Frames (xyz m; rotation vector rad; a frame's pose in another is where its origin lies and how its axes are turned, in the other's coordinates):
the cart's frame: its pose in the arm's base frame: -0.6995 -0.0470 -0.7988 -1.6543 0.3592 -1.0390
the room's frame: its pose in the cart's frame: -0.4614 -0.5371 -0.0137 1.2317 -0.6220 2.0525
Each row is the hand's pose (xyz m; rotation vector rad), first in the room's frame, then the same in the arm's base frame.
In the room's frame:
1: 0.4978 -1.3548 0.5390 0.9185 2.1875 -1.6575
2: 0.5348 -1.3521 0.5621 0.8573 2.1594 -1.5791
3: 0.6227 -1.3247 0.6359 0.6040 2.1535 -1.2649
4: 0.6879 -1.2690 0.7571 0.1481 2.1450 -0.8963
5: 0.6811 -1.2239 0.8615 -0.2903 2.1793 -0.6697
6: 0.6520 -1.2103 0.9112 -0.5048 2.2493 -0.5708
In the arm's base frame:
1: 0.3176 -0.0947 -0.6446 -0.4329 2.4636 -1.4864
2: 0.3486 -0.0643 -0.6399 -0.4543 2.4565 -1.3679
3: 0.4181 0.0251 -0.6067 -0.5999 2.4812 -0.9355
4: 0.4795 0.1247 -0.5153 -0.9313 2.4107 -0.3870
5: 0.4979 0.1647 -0.4102 -1.3167 2.3002 -0.0376
6: 0.4969 0.1602 -0.3512 -1.5405 2.2737 0.0923

